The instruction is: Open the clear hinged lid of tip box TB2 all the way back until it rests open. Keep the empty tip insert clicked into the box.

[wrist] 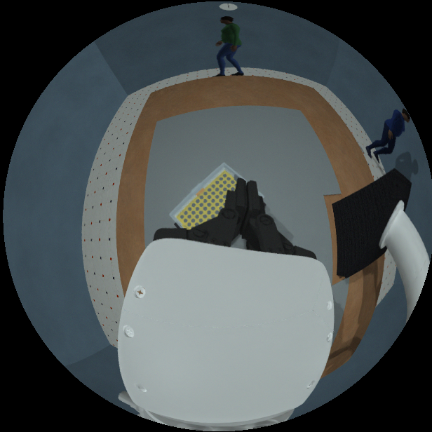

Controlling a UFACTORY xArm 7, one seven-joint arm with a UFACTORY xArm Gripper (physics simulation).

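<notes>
A tip box with pale, clear edges [212, 178] lies at a slant on the grey surface near the middle of the wrist view. Its yellow insert [205, 202], with rows of dark round holes, sits inside the box outline. A small orange mark shows on the upper-left edge. My gripper [242, 192] is shut and empty. Its black fingers overlap the right part of the box in the view and hide that part. I cannot tell the lid's angle or whether the fingers touch the box. No TB2 label is readable.
The grey surface [230, 130] has a brown border [131, 200]. At the right are a black textured pad [362, 225] and a thick white curved tube [411, 260]. Two human figures [230, 45] [390, 134] show in the background.
</notes>
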